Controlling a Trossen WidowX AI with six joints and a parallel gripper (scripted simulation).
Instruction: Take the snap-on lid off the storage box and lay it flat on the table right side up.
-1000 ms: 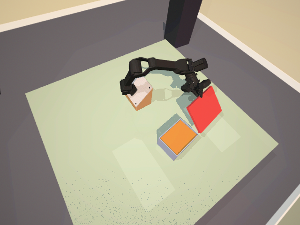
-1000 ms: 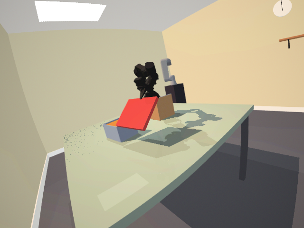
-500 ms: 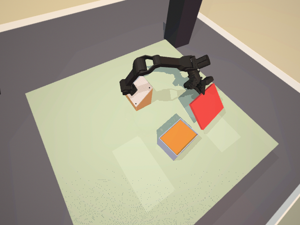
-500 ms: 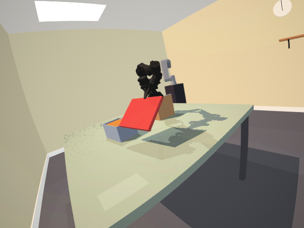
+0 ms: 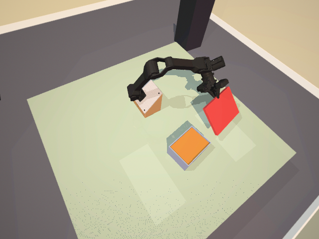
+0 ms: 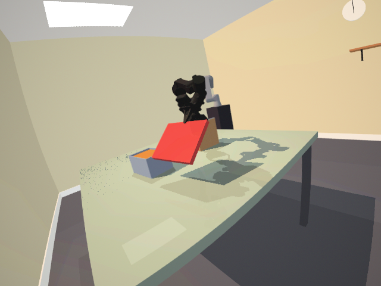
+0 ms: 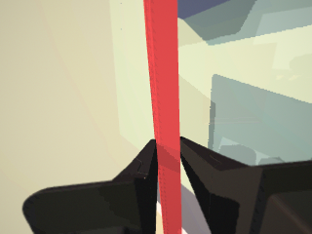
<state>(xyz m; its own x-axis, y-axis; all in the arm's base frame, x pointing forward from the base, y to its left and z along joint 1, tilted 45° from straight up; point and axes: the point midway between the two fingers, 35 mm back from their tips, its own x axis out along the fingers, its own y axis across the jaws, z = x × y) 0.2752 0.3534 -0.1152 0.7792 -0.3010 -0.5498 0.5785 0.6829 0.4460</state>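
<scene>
The red lid lies 6 cm ahead of my gripper tip, 2 cm to the left of it and 5 cm below it. The rest, counted from my gripper tip: grey-blue storage box (13 cm ahead, 25 cm to the right, 18 cm below).
</scene>
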